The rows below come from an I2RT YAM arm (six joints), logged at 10 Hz.
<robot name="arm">
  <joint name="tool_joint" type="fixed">
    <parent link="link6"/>
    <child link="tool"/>
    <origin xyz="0 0 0" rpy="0 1.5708 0"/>
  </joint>
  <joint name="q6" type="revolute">
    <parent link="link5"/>
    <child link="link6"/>
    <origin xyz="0.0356 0 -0.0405" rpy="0 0 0"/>
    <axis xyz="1 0 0"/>
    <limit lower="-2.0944" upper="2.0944"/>
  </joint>
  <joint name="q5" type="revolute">
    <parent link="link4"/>
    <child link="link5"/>
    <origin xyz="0.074 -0.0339 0.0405" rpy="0 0 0"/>
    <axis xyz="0 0 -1"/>
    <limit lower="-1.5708" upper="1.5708"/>
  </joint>
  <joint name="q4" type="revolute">
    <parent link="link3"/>
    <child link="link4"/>
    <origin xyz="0.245 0.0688 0.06" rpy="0 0 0"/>
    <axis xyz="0 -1 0"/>
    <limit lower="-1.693" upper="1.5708"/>
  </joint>
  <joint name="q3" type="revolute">
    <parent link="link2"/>
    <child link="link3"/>
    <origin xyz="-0.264 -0.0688 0" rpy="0 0 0"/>
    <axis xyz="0 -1 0"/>
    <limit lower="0" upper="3.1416"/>
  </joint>
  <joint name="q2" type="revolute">
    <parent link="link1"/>
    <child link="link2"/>
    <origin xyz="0.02 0.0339 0.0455" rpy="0 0 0"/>
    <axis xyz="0 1 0"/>
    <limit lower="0" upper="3.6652"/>
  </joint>
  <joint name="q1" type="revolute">
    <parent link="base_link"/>
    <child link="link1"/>
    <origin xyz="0 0 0.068" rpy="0 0 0"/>
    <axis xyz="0 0 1"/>
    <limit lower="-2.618" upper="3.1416"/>
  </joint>
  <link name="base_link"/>
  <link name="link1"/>
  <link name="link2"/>
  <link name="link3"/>
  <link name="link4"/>
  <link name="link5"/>
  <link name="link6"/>
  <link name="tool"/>
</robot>
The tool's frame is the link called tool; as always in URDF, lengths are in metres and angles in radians.
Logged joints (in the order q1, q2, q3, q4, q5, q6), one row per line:
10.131 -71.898 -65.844 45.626 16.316 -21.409
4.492 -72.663 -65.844 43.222 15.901 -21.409
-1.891 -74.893 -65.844 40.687 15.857 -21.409
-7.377 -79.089 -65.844 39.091 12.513 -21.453
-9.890 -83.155 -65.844 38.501 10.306 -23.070
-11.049 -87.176 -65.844 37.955 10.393 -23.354
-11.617 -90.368 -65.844 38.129 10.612 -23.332
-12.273 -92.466 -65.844 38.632 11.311 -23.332
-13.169 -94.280 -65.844 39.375 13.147 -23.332
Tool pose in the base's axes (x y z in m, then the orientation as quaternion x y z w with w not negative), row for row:
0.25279 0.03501 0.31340 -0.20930 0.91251 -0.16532 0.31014
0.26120 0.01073 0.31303 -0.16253 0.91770 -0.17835 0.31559
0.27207 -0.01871 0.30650 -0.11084 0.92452 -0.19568 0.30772
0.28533 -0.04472 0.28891 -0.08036 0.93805 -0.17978 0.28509
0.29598 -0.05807 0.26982 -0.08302 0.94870 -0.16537 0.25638
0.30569 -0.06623 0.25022 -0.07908 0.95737 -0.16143 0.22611
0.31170 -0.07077 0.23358 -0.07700 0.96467 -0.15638 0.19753
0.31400 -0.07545 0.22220 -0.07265 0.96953 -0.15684 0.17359
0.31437 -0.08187 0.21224 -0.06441 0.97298 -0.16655 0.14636
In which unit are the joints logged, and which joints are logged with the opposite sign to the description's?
The joints are logged in degrees. Opposite sign: q2, q3, q4.
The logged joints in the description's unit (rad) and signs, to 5 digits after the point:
0.17682 1.25486 1.14919 -0.79632 0.28477 -0.37366
0.07840 1.26821 1.14919 -0.75437 0.27752 -0.37366
-0.03300 1.30713 1.14919 -0.71012 0.27676 -0.37366
-0.12875 1.38036 1.14919 -0.68227 0.21839 -0.37443
-0.17261 1.45133 1.14919 -0.67197 0.17987 -0.40265
-0.19284 1.52151 1.14919 -0.66244 0.18139 -0.40760
-0.20275 1.57722 1.14919 -0.66548 0.18521 -0.40722
-0.21420 1.61384 1.14919 -0.67426 0.19741 -0.40722
-0.22984 1.64550 1.14919 -0.68722 0.22946 -0.40722

